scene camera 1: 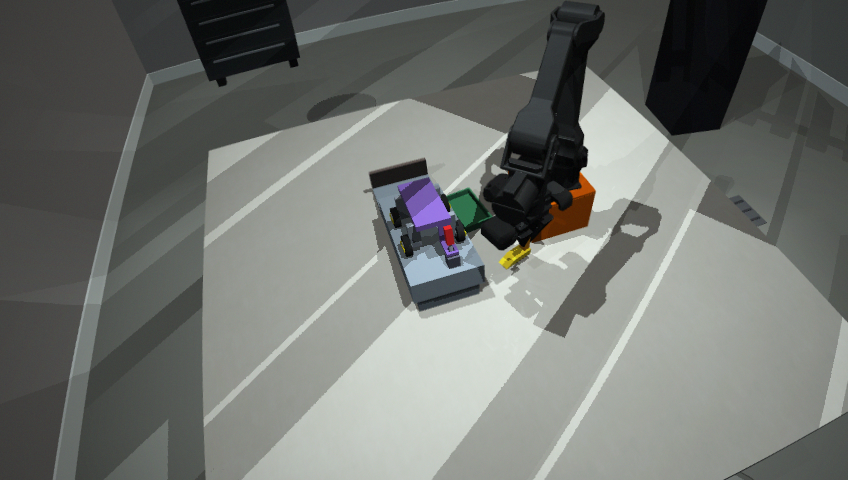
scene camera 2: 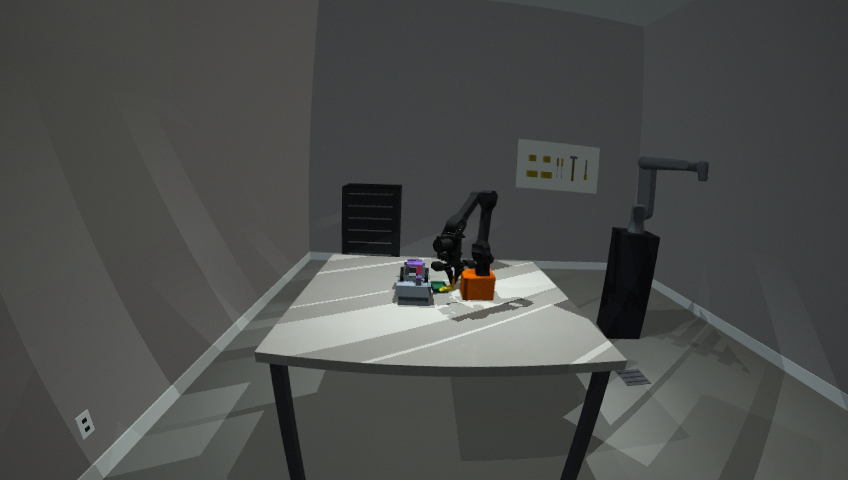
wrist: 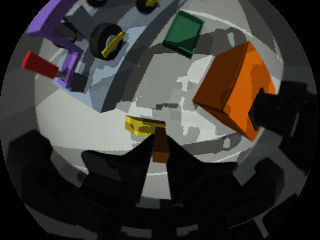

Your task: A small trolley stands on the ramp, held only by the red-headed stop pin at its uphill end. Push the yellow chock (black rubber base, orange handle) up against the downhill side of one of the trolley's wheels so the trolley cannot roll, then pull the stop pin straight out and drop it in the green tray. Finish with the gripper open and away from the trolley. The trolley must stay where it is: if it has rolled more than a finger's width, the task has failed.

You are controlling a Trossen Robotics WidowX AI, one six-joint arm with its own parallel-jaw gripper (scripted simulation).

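Note:
A yellow chock is carried by my gripper (scene camera 1: 525,243), which is also visible in scene camera 2 (scene camera 2: 452,283) and in the wrist view (wrist: 159,137). I see a grey ramp (scene camera 1: 427,275), a green tray (wrist: 184,31) and a dark backstop plate (scene camera 1: 410,169).

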